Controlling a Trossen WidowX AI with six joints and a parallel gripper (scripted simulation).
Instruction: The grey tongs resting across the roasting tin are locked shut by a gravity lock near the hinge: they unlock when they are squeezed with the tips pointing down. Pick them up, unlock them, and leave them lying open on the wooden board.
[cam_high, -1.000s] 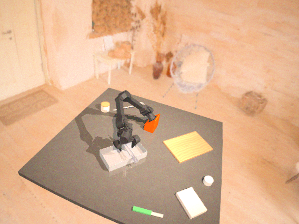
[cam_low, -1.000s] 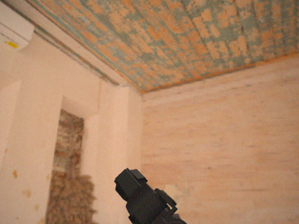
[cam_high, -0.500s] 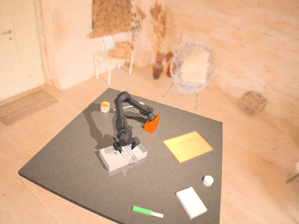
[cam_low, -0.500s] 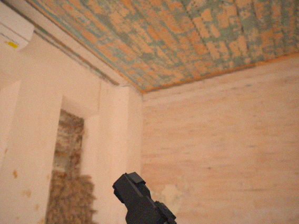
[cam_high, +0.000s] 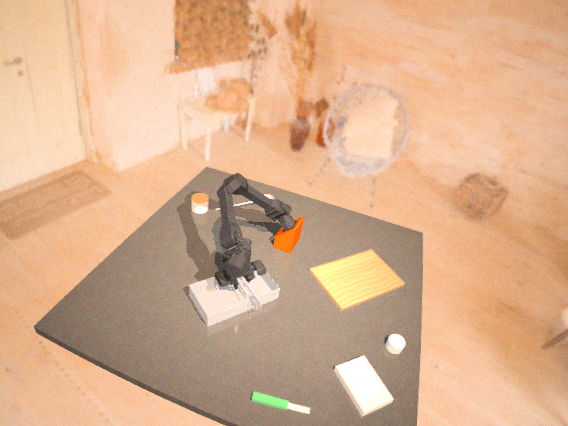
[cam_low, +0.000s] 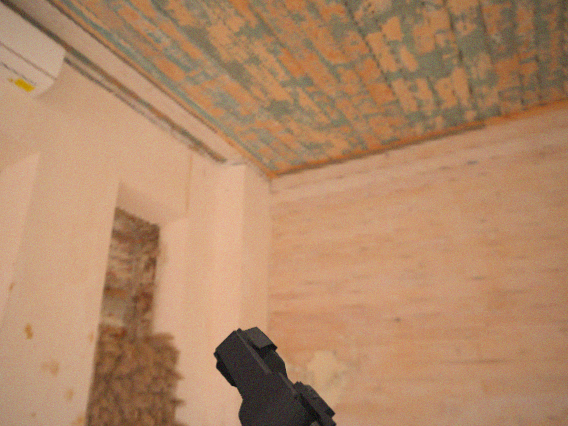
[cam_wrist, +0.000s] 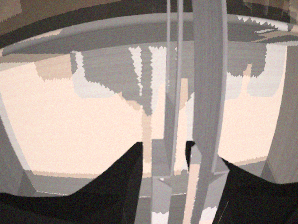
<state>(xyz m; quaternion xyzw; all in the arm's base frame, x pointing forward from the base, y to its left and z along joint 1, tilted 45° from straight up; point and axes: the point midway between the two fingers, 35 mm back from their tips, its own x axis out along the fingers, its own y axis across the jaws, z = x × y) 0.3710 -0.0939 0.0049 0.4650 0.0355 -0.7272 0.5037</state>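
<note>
Now: gripper tip 3 cm short of the roasting tin and 1 cm to the left of it. Round my gripper tip: white slab: 54 cm to the left, 19 cm ahead, 2 cm below; black lock piece: 6 cm to the right, 5 cm behind, 4 cm above; wooden board: 42 cm to the left, 31 cm behind, 2 cm below.
</note>
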